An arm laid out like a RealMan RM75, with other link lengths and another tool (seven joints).
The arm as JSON. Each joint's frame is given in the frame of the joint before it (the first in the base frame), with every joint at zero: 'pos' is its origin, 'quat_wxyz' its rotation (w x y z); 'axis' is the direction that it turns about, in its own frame. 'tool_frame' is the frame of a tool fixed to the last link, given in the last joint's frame.
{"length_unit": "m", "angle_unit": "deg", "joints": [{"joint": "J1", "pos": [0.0, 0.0, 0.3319], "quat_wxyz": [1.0, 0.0, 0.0, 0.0], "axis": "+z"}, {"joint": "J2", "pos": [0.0, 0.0, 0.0], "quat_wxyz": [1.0, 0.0, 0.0, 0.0], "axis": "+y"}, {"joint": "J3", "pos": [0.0, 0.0, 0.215], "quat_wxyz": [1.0, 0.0, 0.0, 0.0], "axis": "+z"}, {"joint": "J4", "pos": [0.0, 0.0, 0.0], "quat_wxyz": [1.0, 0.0, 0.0, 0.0], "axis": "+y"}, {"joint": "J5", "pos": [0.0, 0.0, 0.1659], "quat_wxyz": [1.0, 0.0, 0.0, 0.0], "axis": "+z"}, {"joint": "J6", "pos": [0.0, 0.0, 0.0], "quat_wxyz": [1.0, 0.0, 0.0, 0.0], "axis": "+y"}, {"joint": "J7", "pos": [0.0, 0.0, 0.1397], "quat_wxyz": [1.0, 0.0, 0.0, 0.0], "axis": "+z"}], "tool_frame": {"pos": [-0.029, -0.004, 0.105], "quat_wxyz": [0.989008, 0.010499, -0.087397, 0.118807]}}
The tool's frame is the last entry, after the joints.
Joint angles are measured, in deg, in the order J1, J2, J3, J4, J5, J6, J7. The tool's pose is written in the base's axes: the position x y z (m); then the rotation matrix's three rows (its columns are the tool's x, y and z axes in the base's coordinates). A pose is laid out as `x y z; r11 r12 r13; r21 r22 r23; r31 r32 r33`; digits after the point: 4 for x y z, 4 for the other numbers.
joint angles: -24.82, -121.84, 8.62, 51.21, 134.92, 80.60, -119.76
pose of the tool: -0.3136 0.3171 0.0832; 0.3299 0.9397 -0.0899; 0.7725 -0.2140 0.5979; 0.5426 -0.2666 -0.7965
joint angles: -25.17, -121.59, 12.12, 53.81, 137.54, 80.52, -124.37
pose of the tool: -0.3165 0.3146 0.0830; 0.3243 0.9366 -0.1324; 0.8092 -0.2022 0.5517; 0.4899 -0.2861 -0.8235
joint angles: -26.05, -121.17, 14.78, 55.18, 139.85, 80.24, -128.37
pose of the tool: -0.3172 0.3155 0.0828; 0.3146 0.9349 -0.1641; 0.8358 -0.1910 0.5147; 0.4499 -0.2991 -0.8415
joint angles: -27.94, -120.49, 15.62, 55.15, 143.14, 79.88, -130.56
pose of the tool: -0.3183 0.3185 0.0823; 0.3160 0.9283 -0.1958; 0.8560 -0.1901 0.4807; 0.4090 -0.3195 -0.8548
